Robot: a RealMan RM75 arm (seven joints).
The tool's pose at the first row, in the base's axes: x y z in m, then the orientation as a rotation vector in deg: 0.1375 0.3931 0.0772 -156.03 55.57 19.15
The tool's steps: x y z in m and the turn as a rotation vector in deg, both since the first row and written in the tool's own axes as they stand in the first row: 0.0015 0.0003 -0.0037 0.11 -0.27 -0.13; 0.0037 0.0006 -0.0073 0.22 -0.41 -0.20; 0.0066 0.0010 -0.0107 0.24 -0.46 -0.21; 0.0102 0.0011 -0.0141 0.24 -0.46 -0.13; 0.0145 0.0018 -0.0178 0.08 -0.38 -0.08; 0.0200 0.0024 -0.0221 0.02 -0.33 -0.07; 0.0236 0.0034 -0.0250 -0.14 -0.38 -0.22; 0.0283 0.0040 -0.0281 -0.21 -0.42 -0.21; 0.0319 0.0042 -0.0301 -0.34 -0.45 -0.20; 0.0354 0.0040 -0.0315 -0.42 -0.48 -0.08; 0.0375 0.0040 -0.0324 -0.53 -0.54 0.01; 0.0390 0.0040 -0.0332 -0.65 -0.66 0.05
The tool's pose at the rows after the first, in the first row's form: 0.1389 0.3909 0.0802 -155.87 55.31 19.42; 0.1409 0.3883 0.0830 -155.74 55.16 19.53; 0.1433 0.3854 0.0853 -155.70 55.14 19.58; 0.1464 0.3822 0.0875 -155.67 55.25 19.60; 0.1497 0.3780 0.0896 -155.83 55.35 19.59; 0.1541 0.3731 0.0920 -155.90 55.38 19.56; 0.1565 0.3694 0.0936 -156.08 55.18 19.70; 0.1601 0.3653 0.0951 -156.12 55.19 19.79; 0.1630 0.3624 0.0959 -156.22 55.20 19.91; 0.1659 0.3601 0.0963 -156.23 55.37 20.02; 0.1676 0.3586 0.0965 -156.27 55.49 20.18; 0.1689 0.3575 0.0968 -156.31 55.53 20.41
